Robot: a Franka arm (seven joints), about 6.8 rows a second.
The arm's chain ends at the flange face. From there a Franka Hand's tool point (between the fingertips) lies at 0.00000 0.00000 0.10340 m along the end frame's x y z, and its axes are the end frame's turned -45 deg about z.
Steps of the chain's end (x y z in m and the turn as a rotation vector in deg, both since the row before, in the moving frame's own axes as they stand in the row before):
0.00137 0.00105 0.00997 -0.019 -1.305 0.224
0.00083 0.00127 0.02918 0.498 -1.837 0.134
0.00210 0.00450 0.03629 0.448 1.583 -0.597
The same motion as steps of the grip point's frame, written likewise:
-0.00146 0.00007 0.00994 0.909 -0.936 0.224
-0.00202 -0.00150 0.02912 1.651 -0.947 0.134
0.00090 0.00610 0.03625 -0.803 1.436 -0.597

